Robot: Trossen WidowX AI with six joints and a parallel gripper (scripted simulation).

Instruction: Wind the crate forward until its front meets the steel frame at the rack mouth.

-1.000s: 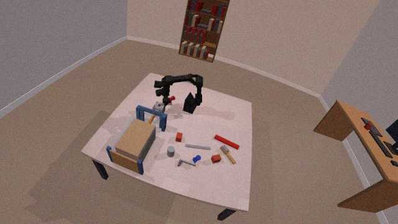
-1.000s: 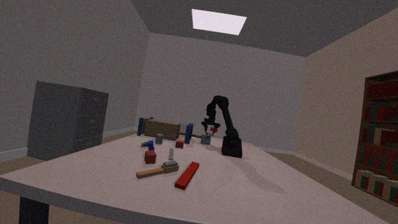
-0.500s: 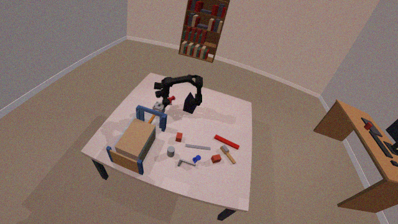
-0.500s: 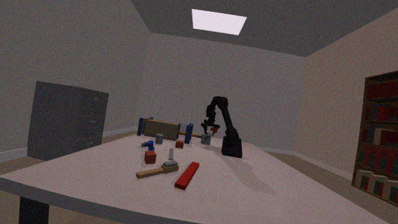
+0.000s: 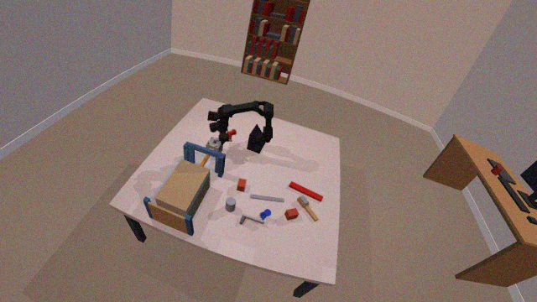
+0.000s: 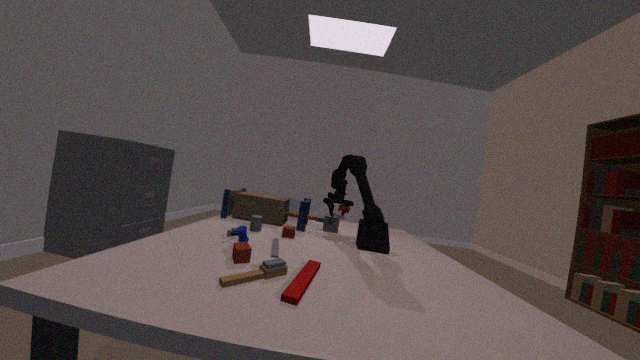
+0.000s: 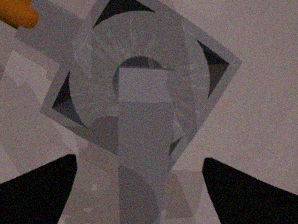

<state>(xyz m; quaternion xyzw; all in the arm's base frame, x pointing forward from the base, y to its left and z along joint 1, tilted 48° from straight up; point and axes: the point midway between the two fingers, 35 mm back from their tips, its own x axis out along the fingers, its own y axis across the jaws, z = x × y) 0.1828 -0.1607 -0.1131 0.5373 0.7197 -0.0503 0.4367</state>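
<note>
Now: the winch handle 10 mm behind my gripper tip, 20 mm to the left of it and 20 mm above it. From my gripper tip the other things lie so: blue frame (190 mm ahead, 20 mm to the right, 10 mm above); then red knob (40 mm behind, 50 mm to the left, 40 mm above); then grey winch (10 mm ahead, 50 mm to the right, 70 mm below).
</note>
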